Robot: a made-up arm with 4 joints.
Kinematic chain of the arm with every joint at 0, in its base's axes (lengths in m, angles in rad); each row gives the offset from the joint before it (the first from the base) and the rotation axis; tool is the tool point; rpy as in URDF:
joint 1: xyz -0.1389 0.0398 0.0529 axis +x
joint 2: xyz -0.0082 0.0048 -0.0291 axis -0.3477 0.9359 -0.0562
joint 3: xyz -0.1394 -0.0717 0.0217 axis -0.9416 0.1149 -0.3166
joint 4: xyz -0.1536 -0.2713 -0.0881 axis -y
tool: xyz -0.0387 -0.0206 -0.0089 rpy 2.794 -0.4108 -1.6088
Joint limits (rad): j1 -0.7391..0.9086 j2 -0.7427..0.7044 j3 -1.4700..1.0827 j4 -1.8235..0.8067
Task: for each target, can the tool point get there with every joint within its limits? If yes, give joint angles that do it. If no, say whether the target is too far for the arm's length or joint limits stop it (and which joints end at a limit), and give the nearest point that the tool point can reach.
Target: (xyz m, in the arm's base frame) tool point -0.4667 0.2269 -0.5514
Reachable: no: too far | nearest point -0.3632 0.1113 -0.4172 | short by 0.205 m
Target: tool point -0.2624 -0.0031 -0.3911
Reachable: yes | joints 0.5476 -0.4852 -0.6011 -1.4634
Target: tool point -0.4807 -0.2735 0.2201
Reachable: yes | joints -0.2155 0.2414 0.2094 -0.8522
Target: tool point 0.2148 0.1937 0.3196
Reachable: no: joint limits stop it (at a limit: joint 1, joint 2, joint 3, joint 4) | nearest point -0.2795 0.2478 0.4246 | short by 0.508 m
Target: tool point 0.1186 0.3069 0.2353
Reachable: no: joint limits stop it (at a limit: joint 1, joint 2, joint 3, joint 4) | nearest point -0.0848 0.4029 -0.1369 | short by 0.435 m
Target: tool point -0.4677 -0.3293 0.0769
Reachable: yes | joints -0.4129 0.1092 -0.1861 0.3663
